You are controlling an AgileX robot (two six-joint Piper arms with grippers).
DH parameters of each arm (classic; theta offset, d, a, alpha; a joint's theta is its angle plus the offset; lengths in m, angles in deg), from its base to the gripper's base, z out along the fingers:
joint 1: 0 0.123 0 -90
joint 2: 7.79 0 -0.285 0
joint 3: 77.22 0 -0.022 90
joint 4: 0 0.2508 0 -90
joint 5: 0 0 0.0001 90
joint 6: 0 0.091 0 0
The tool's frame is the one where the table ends.
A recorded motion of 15 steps. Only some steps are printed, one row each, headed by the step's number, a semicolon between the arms.
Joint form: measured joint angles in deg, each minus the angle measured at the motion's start. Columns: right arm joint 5, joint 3, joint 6, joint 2, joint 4, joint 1; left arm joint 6, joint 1, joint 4, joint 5, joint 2, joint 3.
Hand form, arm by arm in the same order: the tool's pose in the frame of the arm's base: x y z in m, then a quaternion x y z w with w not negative. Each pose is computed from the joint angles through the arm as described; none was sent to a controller.
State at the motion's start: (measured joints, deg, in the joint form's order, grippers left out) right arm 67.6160 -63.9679 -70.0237 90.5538 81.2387 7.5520; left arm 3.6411 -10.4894 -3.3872 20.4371 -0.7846 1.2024
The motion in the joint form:
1: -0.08 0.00 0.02 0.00 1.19 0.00; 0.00 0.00 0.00 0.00 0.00 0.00
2: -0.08 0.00 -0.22 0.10 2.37 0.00; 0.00 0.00 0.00 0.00 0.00 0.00
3: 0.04 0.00 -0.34 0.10 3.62 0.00; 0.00 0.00 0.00 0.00 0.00 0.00
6: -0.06 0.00 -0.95 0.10 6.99 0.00; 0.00 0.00 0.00 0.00 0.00 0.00
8: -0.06 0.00 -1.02 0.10 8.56 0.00; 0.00 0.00 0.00 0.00 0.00 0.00
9: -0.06 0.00 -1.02 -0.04 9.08 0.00; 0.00 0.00 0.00 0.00 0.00 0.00
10: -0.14 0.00 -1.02 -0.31 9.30 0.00; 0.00 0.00 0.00 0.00 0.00 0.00
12: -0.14 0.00 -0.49 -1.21 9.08 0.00; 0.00 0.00 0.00 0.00 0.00 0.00
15: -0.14 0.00 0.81 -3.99 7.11 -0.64; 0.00 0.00 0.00 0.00 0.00 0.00
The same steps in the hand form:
1: 0.2972 0.1235 0.3101 -0.27846 0.74121 0.51934 0.32151; 0.0517 -0.0115 0.1748 0.08234 0.79347 -0.06087 0.59993
2: 0.2981 0.1239 0.3111 -0.27306 0.73747 0.52494 0.32560; 0.0517 -0.0115 0.1748 0.08234 0.79347 -0.06087 0.59993
3: 0.2986 0.1242 0.3129 -0.26738 0.73300 0.53166 0.32949; 0.0517 -0.0115 0.1748 0.08234 0.79347 -0.06087 0.59993
6: 0.3005 0.1247 0.3174 -0.25186 0.72139 0.54632 0.34307; 0.0517 -0.0115 0.1748 0.08234 0.79347 -0.06087 0.59993
8: 0.3013 0.1248 0.3196 -0.24338 0.71613 0.55384 0.34811; 0.0517 -0.0115 0.1748 0.08234 0.79347 -0.06087 0.59993
9: 0.3011 0.1248 0.3210 -0.24103 0.71390 0.55620 0.35056; 0.0517 -0.0115 0.1748 0.08234 0.79347 -0.06087 0.59993
10: 0.3004 0.1247 0.3228 -0.24061 0.71246 0.55652 0.35327; 0.0517 -0.0115 0.1748 0.08234 0.79347 -0.06087 0.59993
12: 0.2972 0.1242 0.3274 -0.24253 0.71098 0.55593 0.35585; 0.0517 -0.0115 0.1748 0.08234 0.79347 -0.06087 0.59993
15: 0.2875 0.1195 0.3395 -0.25355 0.71157 0.54425 0.36493; 0.0517 -0.0115 0.1748 0.08234 0.79347 -0.06087 0.59993

